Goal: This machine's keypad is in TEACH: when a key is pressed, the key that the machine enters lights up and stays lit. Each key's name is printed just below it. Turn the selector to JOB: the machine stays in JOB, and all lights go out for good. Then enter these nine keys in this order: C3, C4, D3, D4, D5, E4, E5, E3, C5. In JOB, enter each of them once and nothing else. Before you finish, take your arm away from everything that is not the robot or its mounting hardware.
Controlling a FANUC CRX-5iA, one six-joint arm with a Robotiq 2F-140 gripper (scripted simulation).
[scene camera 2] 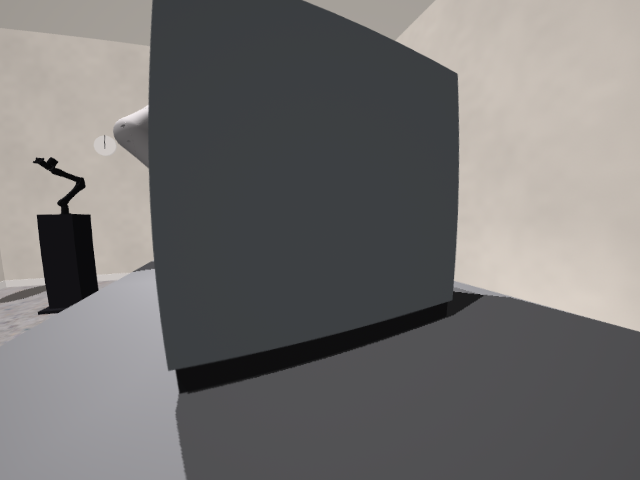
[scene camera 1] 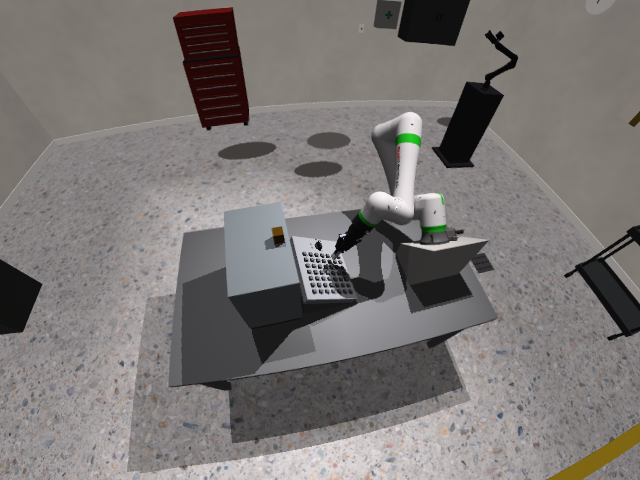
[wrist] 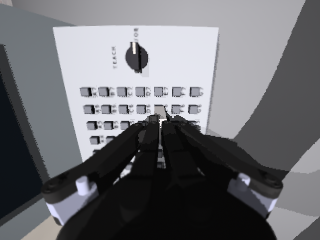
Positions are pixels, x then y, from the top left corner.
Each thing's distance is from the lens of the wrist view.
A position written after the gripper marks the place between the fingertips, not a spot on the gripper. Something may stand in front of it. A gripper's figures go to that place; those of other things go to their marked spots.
gripper [wrist: 159, 113]: 0.22 m
white keypad panel [wrist: 90, 56]: 0.27 m
